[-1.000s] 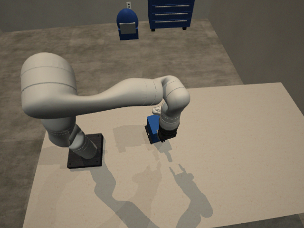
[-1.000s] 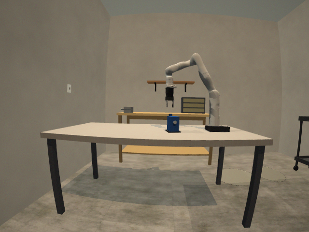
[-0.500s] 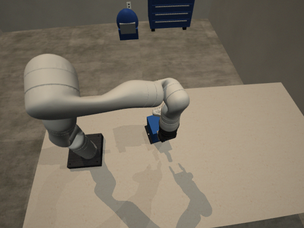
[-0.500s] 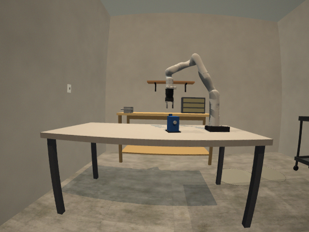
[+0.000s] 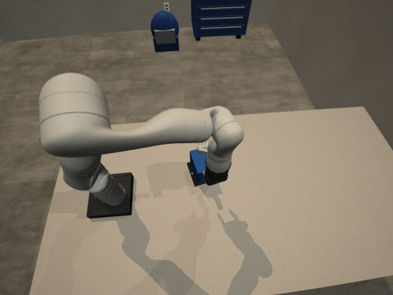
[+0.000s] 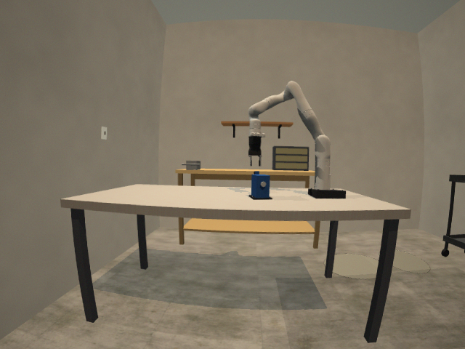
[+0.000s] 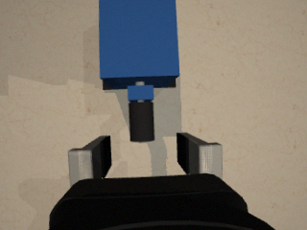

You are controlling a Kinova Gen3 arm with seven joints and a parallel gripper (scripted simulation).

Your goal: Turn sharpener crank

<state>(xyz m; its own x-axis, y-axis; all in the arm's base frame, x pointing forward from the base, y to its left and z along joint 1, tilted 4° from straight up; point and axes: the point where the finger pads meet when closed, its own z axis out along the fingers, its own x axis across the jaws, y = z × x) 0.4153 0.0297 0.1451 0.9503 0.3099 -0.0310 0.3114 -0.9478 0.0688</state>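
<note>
The black handle lies 1 cm behind my hand, 2 cm to the left of it and 6 cm below it.
</note>
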